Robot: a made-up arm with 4 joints. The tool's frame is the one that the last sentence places. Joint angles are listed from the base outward.
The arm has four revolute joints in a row. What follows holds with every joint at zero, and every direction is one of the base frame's.
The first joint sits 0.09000 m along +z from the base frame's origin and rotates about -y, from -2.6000 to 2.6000 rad.
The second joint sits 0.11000 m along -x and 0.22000 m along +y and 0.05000 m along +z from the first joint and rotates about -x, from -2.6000 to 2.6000 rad.
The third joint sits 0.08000 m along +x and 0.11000 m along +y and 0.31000 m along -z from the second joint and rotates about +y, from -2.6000 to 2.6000 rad.
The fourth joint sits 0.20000 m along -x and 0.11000 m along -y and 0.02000 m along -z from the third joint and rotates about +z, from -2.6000 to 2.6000 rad.
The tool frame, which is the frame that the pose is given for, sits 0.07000 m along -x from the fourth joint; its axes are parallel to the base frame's.
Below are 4 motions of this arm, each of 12 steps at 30 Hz.
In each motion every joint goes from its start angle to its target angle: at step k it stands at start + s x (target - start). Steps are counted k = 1, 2, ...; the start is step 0. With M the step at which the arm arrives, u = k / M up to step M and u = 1 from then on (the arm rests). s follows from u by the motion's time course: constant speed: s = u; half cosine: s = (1 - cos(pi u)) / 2; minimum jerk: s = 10 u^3 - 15 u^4 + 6 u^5.
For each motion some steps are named. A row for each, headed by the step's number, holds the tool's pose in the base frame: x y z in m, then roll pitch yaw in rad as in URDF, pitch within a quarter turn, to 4 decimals.
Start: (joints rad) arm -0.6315 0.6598 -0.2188 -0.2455
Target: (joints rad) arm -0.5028 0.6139 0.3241 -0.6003
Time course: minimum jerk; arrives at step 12
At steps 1, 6, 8, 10, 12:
1: -0.3891 -0.0036 0.0444 -0.6645 0.3098 -0.0694
6: -0.3672 0.0551 0.0616 -0.8177 0.3214 -0.3875
8: -0.3474 0.0878 0.0687 -0.9174 0.3057 -0.5678
10: -0.3332 0.1064 0.0718 -0.9790 0.2881 -0.6720
12: -0.3301 0.1101 0.0723 -0.9916 0.2838 -0.6928

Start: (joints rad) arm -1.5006 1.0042 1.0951 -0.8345
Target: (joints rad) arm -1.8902 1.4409 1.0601 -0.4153
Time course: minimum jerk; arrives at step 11
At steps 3, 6, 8, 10, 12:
3: -0.0440 0.1588 0.2523 -2.7703 0.3279 -1.2342
6: 0.0116 0.1439 0.2608 -3.0148 0.4542 -1.3012
8: 0.0486 0.1372 0.2579 3.0942 0.5197 -1.3686
10: 0.0645 0.1351 0.2545 3.0147 0.5431 -1.4030
12: 0.0653 0.1350 0.2543 3.0103 0.5442 -1.4050

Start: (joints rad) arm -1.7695 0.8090 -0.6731 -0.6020
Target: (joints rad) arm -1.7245 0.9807 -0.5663 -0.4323
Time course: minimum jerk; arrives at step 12
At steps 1, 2, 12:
1: -0.2646 -0.1048 0.3667 -0.6250 0.8996 -0.0289
2: -0.2626 -0.1066 0.3667 -0.6218 0.9034 -0.0182
12: -0.1952 -0.1528 0.3648 -0.5045 1.0198 0.3341

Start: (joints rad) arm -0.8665 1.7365 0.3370 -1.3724
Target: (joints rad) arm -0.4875 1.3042 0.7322 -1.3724
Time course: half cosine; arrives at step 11
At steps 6, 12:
6: -0.1979 0.0134 0.1957 -1.9406 -0.7345 -0.2510
12: -0.2088 0.0626 0.1281 -1.7792 -0.8275 -0.6059

